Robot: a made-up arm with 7 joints. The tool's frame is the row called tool. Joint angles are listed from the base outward.
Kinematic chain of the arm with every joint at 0, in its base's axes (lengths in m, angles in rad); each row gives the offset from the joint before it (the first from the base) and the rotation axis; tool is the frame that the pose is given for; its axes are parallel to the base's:
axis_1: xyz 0 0.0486 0 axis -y
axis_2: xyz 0 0.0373 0 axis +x
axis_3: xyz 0 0 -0.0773 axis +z
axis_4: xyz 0 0 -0.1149 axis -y
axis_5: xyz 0 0 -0.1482 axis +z
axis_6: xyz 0 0 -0.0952 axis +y
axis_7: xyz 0 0 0 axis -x
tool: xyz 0 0 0
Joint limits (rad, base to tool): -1.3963..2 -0.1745..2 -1.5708..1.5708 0..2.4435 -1.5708..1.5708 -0.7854..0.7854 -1.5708..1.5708
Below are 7 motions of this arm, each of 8 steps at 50 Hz.
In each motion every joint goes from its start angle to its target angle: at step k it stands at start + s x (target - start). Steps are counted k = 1, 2, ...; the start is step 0. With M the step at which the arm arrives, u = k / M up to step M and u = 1 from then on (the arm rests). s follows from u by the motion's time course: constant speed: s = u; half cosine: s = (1 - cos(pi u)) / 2; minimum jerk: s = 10 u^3 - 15 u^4 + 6 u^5.
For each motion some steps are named. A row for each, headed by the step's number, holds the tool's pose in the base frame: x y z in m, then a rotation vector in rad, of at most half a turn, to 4 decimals.
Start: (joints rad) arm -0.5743 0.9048 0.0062 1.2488 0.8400 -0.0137 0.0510
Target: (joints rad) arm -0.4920 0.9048 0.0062 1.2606 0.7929 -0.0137 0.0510
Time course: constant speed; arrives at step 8
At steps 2, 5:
2: 0.1099 0.2979 -0.2617 0.2116 -0.8233 0.0336
5: 0.1186 0.2971 -0.2578 0.2159 -0.8542 0.0186

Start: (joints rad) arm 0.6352 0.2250 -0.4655 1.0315 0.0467 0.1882 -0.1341
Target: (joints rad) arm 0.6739 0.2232 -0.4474 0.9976 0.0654 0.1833 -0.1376
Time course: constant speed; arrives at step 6
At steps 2, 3, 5, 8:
2: 0.3486 0.0673 -0.1525 0.2579 -1.4274 -0.3874
3: 0.3499 0.0683 -0.1512 0.2587 -1.4295 -0.3804
5: 0.3524 0.0704 -0.1486 0.2601 -1.4337 -0.3665
8: 0.3536 0.0714 -0.1473 0.2608 -1.4358 -0.3595

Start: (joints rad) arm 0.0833 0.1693 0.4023 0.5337 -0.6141 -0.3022 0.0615
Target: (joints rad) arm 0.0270 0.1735 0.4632 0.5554 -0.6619 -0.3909 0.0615
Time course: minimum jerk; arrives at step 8
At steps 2, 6, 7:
2: 0.1437 0.2024 -0.3774 0.3493 -0.8201 -0.3250
6: 0.1273 0.2102 -0.3796 0.3666 -0.8471 -0.3456
7: 0.1255 0.2111 -0.3798 0.3686 -0.8500 -0.3480

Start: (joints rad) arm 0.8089 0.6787 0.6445 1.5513 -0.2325 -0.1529 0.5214
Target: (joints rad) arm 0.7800 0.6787 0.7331 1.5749 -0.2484 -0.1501 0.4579
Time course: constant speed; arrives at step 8
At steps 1, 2, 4, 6, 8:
1: 0.1766 0.3246 0.0978 1.1704 -2.1772 -0.3020
2: 0.1745 0.3258 0.0973 1.1827 -2.1782 -0.2840
4: 0.1701 0.3282 0.0963 1.2074 -2.1799 -0.2480
6: 0.1658 0.3305 0.0952 1.2322 -2.1808 -0.2119
8: 0.1613 0.3327 0.0941 1.2571 -2.1811 -0.1758

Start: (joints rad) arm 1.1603 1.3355 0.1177 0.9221 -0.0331 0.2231 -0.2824
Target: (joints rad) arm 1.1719 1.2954 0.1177 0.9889 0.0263 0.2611 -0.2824
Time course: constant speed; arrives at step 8
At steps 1, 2, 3, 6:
1: 0.1304 0.4193 0.1547 1.6953 -1.5854 0.7004
2: 0.1317 0.4174 0.1556 1.6838 -1.5973 0.7024
3: 0.1330 0.4156 0.1564 1.6723 -1.6091 0.7043
6: 0.1366 0.4099 0.1589 1.6369 -1.6444 0.7094

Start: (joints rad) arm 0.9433 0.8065 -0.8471 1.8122 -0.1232 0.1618 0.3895
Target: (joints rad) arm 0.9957 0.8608 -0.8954 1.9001 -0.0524 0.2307 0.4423
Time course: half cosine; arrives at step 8
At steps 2, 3, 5, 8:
2: 0.2682 0.0593 -0.0013 0.4546 -1.6282 -1.6065
3: 0.2657 0.0584 0.0003 0.4465 -1.6187 -1.6149
5: 0.2597 0.0564 0.0039 0.4271 -1.5950 -1.6350
8: 0.2548 0.0548 0.0065 0.4110 -1.5745 -1.6512

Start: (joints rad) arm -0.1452 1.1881 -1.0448 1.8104 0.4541 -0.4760 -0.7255
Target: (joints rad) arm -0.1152 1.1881 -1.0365 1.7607 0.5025 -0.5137 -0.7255
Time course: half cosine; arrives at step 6
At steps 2, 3, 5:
2: 0.0852 0.1368 -0.2554 0.0504 -1.3456 -0.4435
3: 0.0877 0.1395 -0.2563 0.0601 -1.3506 -0.4313
5: 0.0920 0.1440 -0.2576 0.0769 -1.3598 -0.4098

